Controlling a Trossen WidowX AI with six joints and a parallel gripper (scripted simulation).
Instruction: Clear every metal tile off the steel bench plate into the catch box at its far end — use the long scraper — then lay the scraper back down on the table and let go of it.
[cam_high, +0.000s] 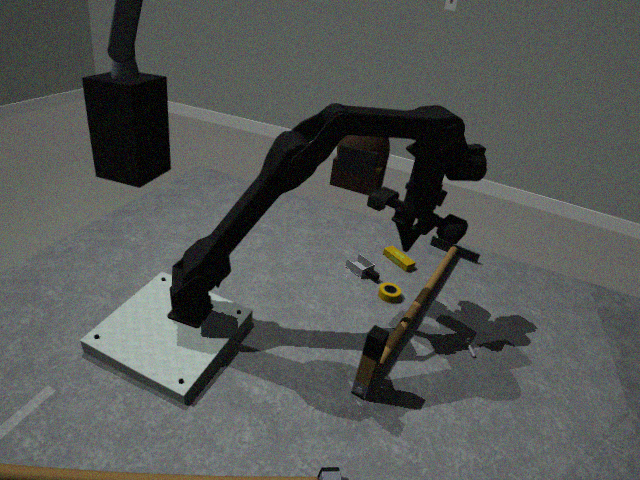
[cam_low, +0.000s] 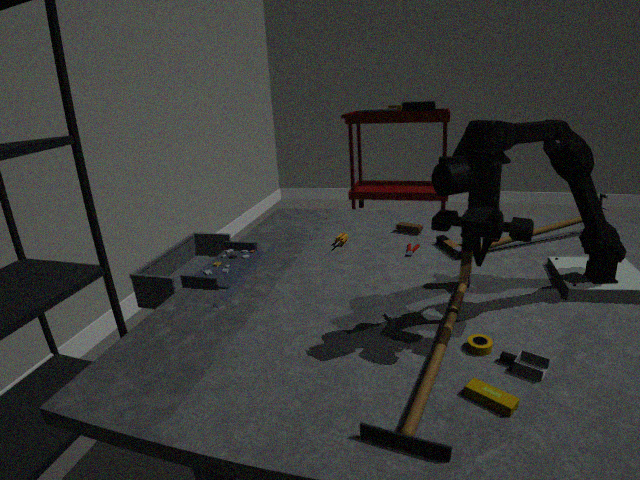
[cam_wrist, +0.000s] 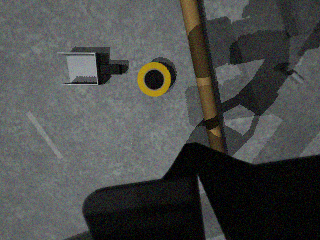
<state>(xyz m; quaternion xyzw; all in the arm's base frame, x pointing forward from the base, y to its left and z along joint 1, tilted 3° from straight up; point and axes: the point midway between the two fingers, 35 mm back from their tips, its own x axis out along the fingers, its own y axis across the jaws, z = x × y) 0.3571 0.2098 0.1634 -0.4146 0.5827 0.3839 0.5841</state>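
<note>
Right now my gripper tip is 15 cm above the yellow tape roll, 5 cm to the right of it and 1 cm past it. Round my gripper tip: long scraper (10 cm below, 6 cm ahead, 4 cm to the left); then yellow level (20 cm to the left, 14 cm below, 1 cm behind); then grey clamp (15 cm below, 11 cm to the left, 7 cm behind).
</note>
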